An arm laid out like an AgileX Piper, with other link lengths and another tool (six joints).
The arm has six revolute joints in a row. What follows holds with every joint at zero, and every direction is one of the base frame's.
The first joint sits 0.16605 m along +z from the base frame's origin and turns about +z.
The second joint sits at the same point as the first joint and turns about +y.
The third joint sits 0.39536 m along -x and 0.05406 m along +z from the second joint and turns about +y.
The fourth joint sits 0.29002 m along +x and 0.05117 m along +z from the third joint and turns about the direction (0.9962, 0, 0.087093).
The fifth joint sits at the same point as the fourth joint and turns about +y.
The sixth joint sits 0.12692 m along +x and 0.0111 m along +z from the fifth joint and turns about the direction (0.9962, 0, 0.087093).
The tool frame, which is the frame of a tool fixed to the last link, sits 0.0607 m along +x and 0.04 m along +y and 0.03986 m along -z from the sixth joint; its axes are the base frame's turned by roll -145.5, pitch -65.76 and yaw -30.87 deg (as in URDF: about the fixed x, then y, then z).
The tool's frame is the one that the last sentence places.
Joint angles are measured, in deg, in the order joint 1, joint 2, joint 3, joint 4, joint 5, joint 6. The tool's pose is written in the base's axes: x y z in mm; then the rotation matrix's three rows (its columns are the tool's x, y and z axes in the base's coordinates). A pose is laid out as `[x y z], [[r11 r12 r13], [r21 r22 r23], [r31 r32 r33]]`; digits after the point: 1 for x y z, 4 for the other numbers.
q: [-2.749, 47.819, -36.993, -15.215, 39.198, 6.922]
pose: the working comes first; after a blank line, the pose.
Where each joint sits with the arm in this pose, in the base's axes (m; each line is computed from the numbers above, not from the rounded line before):
joint 1: 0.0000 0.0000 0.1661
joint 2: 0.0000 0.0000 0.1661
joint 3: -0.2252 0.0108 0.4953
joint 4: 0.0690 -0.0033 0.4911
joint 5: 0.0690 -0.0033 0.4911
joint 6: 0.1582 -0.0288 0.4038
the tool: 0.1706 -0.0033 0.3259

[170.6 -3.3 325.9], [[0.8989 -0.2673 0.3471], [-0.2466 -0.9636 -0.1035], [0.3622 0.0074 -0.9321]]
